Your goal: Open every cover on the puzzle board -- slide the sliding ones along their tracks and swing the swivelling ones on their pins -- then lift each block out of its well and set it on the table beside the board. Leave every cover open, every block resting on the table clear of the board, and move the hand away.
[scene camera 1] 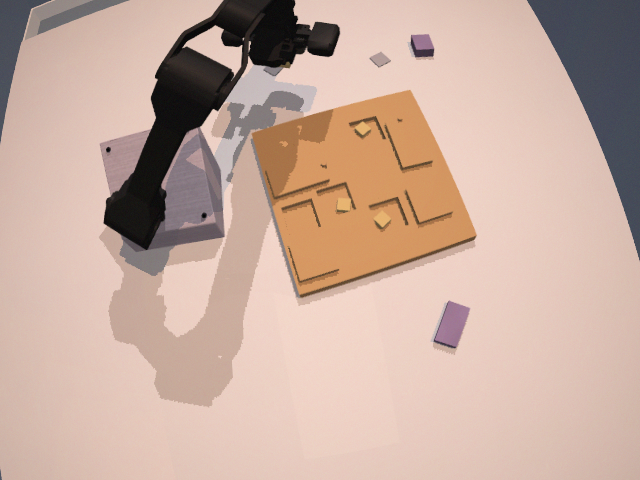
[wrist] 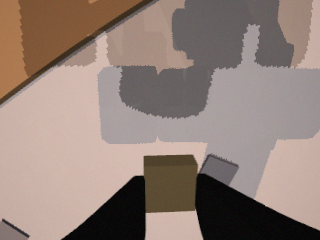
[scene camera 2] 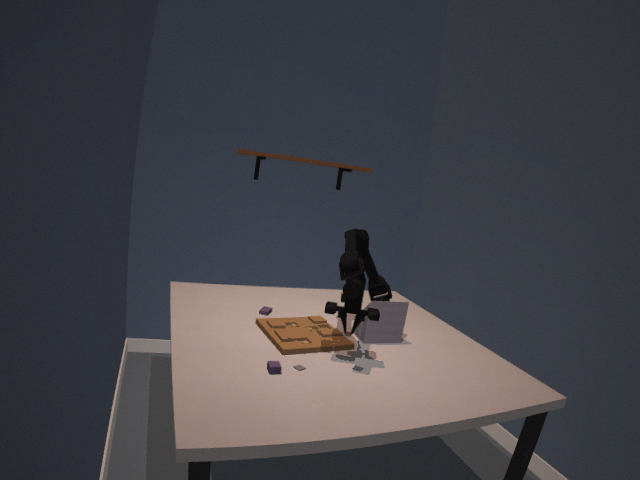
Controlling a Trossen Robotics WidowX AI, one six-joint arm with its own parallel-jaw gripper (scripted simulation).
Labels:
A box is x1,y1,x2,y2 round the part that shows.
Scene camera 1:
my gripper: [221,0,339,67]
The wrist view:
my gripper: [60,173,319,239]
tan block: [144,155,196,211], held by my gripper
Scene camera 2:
my gripper: [325,294,379,334]

